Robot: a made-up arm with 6 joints.
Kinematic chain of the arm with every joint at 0, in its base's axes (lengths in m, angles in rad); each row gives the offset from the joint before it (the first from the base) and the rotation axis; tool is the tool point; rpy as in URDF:
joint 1: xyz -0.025 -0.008 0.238 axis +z
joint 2: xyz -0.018 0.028 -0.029 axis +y
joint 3: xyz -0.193 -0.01 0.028 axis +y
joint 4: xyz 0.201 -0.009 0.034 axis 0.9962 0 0.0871
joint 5: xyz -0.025 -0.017 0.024 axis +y
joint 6: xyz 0.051 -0.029 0.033 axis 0.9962 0 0.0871
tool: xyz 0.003 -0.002 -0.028 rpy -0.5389 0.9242 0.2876
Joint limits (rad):
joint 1: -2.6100..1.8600
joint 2: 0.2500..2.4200
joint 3: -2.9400..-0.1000
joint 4: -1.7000..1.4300
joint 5: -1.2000..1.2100
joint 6: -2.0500..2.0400
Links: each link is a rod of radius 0.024 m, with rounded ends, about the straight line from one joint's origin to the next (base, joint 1, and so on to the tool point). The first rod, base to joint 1, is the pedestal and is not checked.
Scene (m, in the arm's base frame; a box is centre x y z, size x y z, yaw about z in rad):
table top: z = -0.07
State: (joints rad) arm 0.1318 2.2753 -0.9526 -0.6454 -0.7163 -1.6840
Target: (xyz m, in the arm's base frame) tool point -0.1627 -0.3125 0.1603
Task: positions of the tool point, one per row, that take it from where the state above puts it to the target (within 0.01 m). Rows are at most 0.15 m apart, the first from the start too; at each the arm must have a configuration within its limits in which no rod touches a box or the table.
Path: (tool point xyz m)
1: 0.2910 -0.0615 0.1886
2: 0.2631 -0.1559 0.1844
3: 0.2072 -0.2378 0.1800
4: 0.1286 -0.2991 0.1754
5: 0.0347 -0.3338 0.1706
6: -0.0656 -0.3384 0.1655
7: -0.1627 -0.3125 0.1603

